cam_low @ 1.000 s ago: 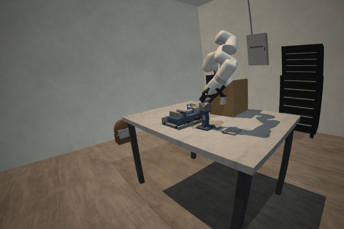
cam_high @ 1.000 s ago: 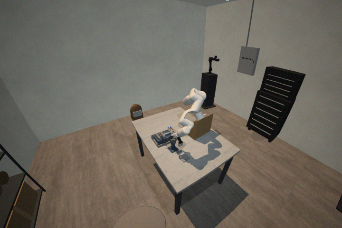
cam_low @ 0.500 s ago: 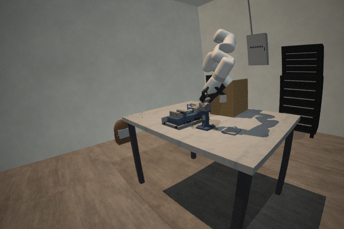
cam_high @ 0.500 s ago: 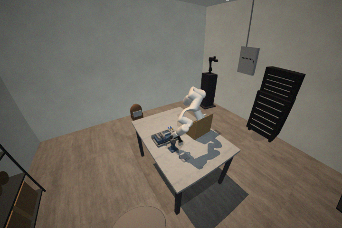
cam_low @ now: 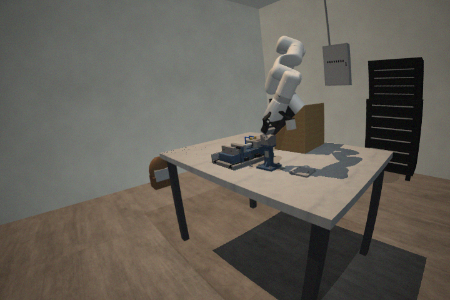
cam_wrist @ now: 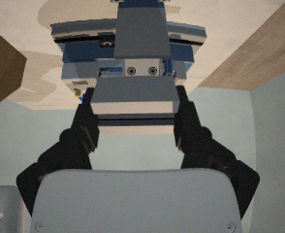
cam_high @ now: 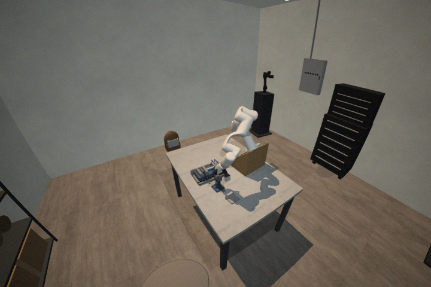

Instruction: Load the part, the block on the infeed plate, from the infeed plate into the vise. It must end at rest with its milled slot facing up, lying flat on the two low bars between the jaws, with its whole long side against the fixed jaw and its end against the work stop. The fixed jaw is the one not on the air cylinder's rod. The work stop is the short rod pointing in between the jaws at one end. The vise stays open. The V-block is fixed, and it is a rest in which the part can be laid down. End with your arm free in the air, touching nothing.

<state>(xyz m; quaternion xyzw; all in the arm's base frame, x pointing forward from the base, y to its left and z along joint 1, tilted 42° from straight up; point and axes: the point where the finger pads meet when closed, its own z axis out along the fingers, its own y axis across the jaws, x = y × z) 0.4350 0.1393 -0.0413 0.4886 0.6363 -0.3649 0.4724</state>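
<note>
Now: the part right at my hand. The rest, counted from my hand: moving jaw 5 cm ahead, 19 cm to the right, 12 cm below; air cylinder rod 20 cm to the right, 11 cm below; work stop 8 cm ahead, 14 cm to the right, 10 cm below.
</note>
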